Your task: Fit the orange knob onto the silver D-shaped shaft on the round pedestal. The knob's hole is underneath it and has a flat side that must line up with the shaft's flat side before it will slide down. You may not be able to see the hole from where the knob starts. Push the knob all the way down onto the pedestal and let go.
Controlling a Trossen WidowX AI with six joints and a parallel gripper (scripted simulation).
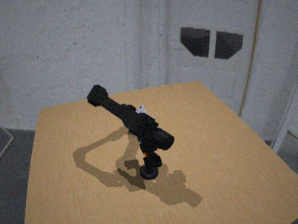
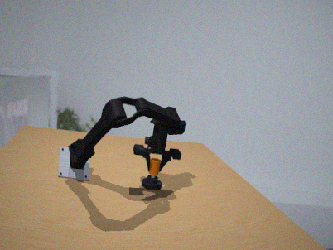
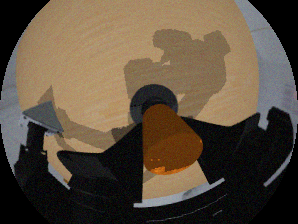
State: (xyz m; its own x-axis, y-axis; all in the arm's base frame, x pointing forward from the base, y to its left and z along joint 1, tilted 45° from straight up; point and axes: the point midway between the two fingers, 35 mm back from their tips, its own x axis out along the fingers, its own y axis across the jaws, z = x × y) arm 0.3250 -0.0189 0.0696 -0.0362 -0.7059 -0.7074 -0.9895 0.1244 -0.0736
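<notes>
My gripper tip is now 4 cm above the round pedestal. The rest, counted from my gripper tip: orange knob 3 cm above.
</notes>
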